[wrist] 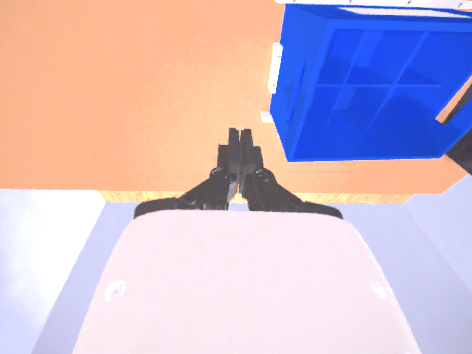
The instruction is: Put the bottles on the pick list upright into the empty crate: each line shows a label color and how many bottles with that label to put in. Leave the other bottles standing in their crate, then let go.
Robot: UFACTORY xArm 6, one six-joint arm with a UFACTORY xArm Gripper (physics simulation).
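Frame: origin at the arm's base, x ahead, y left, z up, level; millimetres.
Seen in the pictures: gripper, fingertip midpoint: (pixel 238 144).
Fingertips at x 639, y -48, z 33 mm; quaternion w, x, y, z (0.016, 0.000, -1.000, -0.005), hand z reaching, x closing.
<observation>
A point is followed by its place in that frame.
My gripper (pixel 238 144) {x 639, y -48, z 33 mm} is shut with nothing between its fingertips, which meet near the middle of the wrist view. It is to the left of a blue crate (pixel 300 125) {x 540, y -1, z -77 mm} and apart from it in the view. The crate is at the upper right, with thin dividers forming compartments and a slot in its right wall. No bottle shows in the part of the crate in view. Its right side is cut off by the frame. The bottles, their labels and the pick list do not show in this view.
An orange-brown table top (pixel 125 100) {x 854, y 61, z -252 mm} has a light wooden front edge (pixel 165 197). Small white pieces (pixel 275 67) {x 554, y -31, z -222 mm} (pixel 266 117) {x 550, y 70, z -225 mm} lie along the crate's left side, and a white strip (pixel 380 2) {x 414, y -131, z -222 mm} runs behind it. A dark object (pixel 462 150) {x 71, y 99, z -170 mm} is at the right edge.
</observation>
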